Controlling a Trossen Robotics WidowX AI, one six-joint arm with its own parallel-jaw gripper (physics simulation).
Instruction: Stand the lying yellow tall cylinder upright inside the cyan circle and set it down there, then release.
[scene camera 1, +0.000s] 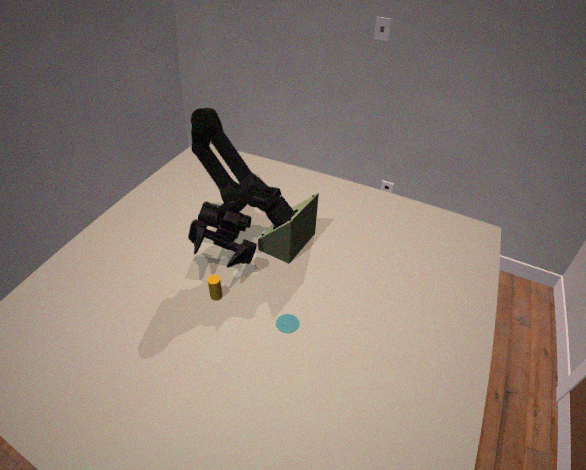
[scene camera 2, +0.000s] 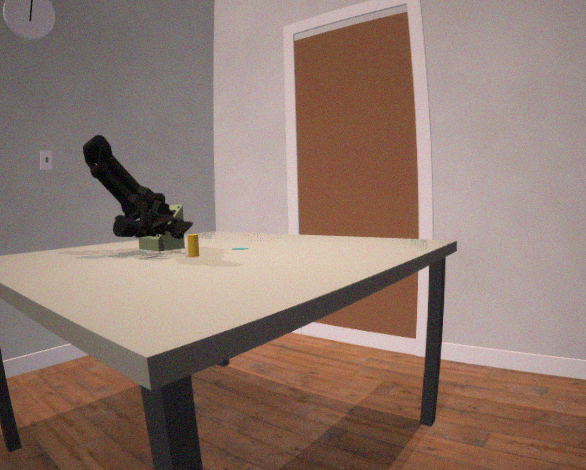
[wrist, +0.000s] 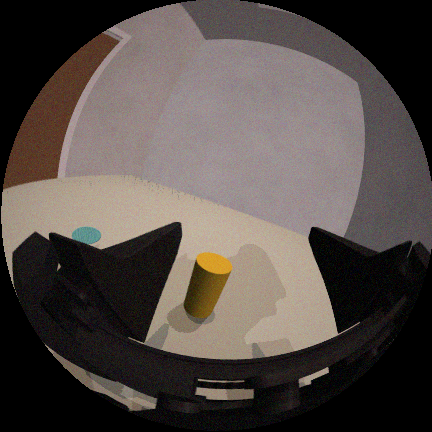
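Where they show: gripper, between the fingertips: (scene camera 1: 210, 259) (scene camera 2: 183, 220) (wrist: 249, 231); arm's base, origin of its link: (scene camera 1: 285, 219).
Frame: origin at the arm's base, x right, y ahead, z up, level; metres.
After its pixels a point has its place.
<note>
The yellow tall cylinder (scene camera 1: 215, 288) {x 0.049, y 0.268, z -0.065 m} (scene camera 2: 193, 245) {x 0.069, y 0.271, z -0.078 m} (wrist: 207, 286) {x 0.066, y 0.241, z -0.064 m} stands upright on the table, outside the cyan circle and apart from it. The flat cyan circle (scene camera 1: 287, 323) {x -0.147, y 0.233, z -0.112 m} (scene camera 2: 240, 249) {x -0.138, y 0.246, z -0.114 m} (wrist: 86, 235) {x -0.142, y 0.232, z -0.113 m} lies on the table, to the right of the cylinder in both scene views and at the left in the wrist view. My gripper (scene camera 1: 212, 259) {x 0.080, y 0.236, z -0.003 m} (wrist: 249, 231) {x 0.080, y 0.236, z -0.003 m} is open and empty, with its fingers wide apart. It hangs above the table, between the cylinder and the arm's base in the first scene view. In the wrist view the cylinder shows beyond the gap between the fingers, nearer the left finger.
The arm's green wedge-shaped base (scene camera 1: 291, 235) {x -0.041, y 0.038, z -0.011 m} (scene camera 2: 172, 243) {x 0.009, y 0.047, z -0.091 m} stands on the table (scene camera 1: 380, 380) {x -0.418, y 0.266, z -0.113 m} (scene camera 2: 260, 285) {x 0.226, y 0.729, z -0.113 m}, behind the cylinder and the circle. The arm's shadow falls across the table around the cylinder. The table's edge (scene camera 2: 300, 314) {x 0.285, y 0.881, z -0.131 m} runs along the front right in the second scene view.
</note>
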